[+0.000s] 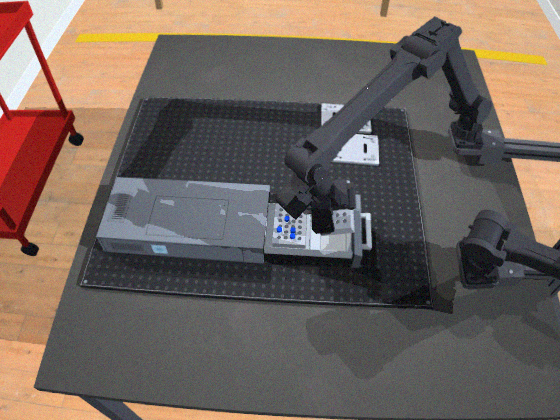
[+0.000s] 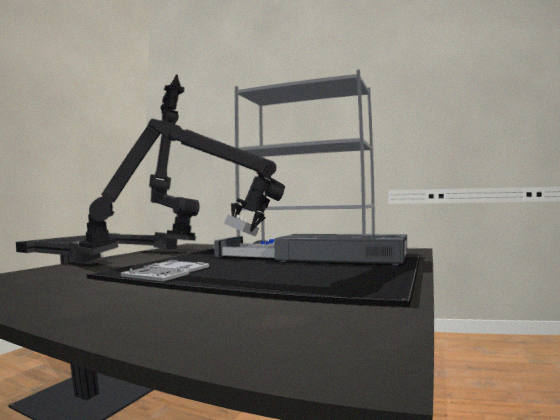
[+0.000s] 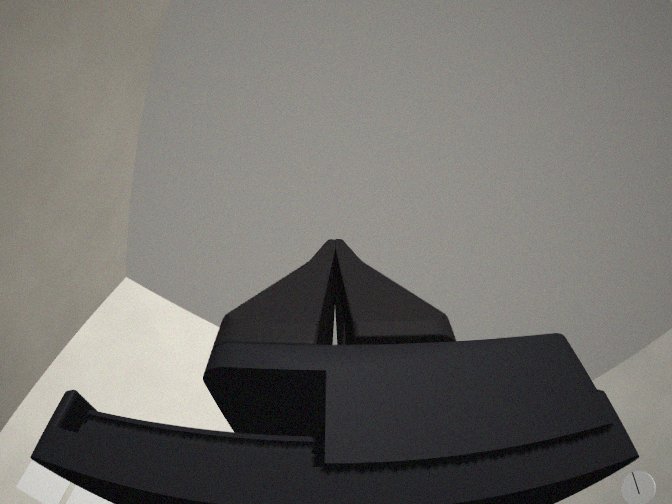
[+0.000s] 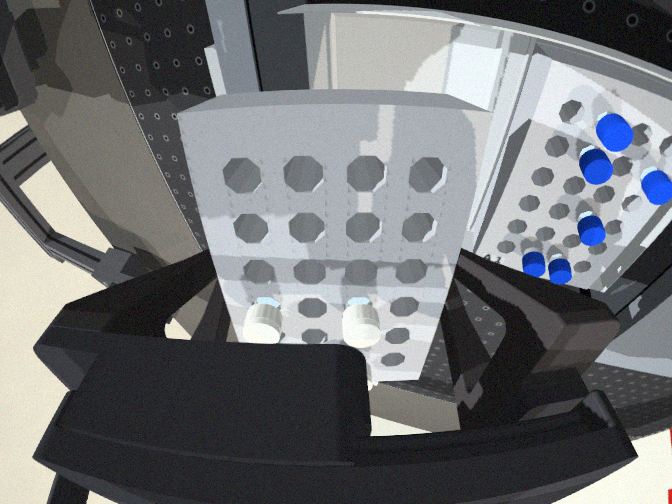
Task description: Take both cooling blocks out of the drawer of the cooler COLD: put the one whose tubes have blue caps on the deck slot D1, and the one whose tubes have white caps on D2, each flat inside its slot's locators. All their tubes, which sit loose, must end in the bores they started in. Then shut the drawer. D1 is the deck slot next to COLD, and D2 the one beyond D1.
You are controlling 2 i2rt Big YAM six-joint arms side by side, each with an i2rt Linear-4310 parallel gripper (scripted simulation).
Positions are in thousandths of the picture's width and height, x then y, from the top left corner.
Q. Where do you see a cooler COLD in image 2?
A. At 610, 592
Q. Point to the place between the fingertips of the right gripper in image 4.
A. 499, 499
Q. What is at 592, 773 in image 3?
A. The left gripper.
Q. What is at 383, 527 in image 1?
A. A cooler COLD.
